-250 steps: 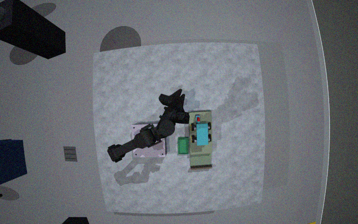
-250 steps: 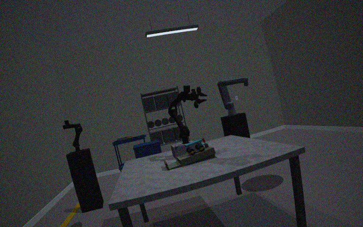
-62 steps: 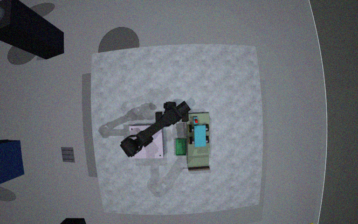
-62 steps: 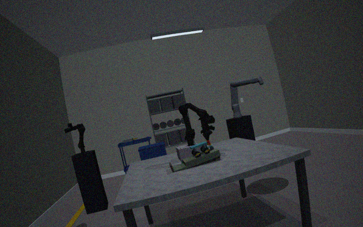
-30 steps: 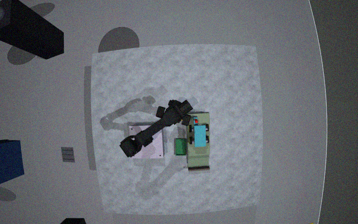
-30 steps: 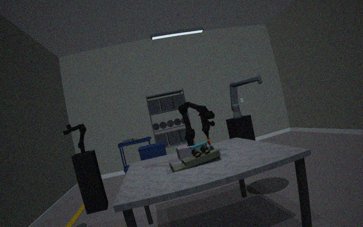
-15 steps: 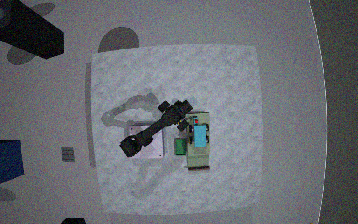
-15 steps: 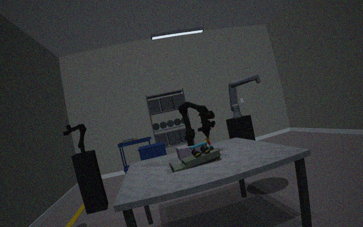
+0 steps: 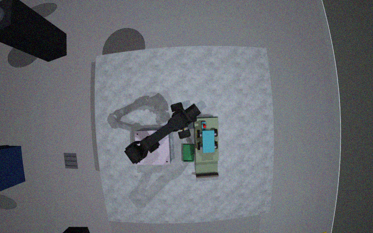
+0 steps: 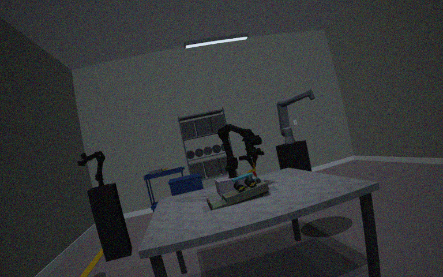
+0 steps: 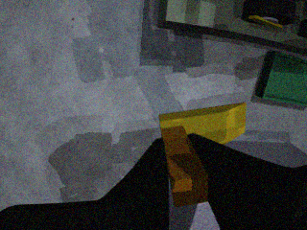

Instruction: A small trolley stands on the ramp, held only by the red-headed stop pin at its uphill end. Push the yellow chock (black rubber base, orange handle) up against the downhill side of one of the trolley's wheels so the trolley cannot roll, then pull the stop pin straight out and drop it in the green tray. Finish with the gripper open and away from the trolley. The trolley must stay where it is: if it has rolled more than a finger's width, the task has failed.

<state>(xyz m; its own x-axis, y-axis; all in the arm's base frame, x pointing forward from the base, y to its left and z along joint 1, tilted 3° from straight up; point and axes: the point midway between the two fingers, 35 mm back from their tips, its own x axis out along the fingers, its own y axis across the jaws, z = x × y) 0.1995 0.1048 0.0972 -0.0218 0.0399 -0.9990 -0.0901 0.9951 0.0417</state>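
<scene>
The yellow chock lies 20 mm to the right of my gripper tip and 10 mm below it. The rest, counted from my gripper tip: trolley (150 mm to the right, 140 mm ahead, 60 mm below); green tray (220 mm to the right, 180 mm below, 10 mm ahead); red-headed stop pin (130 mm ahead, 50 mm to the right, 50 mm below).
</scene>
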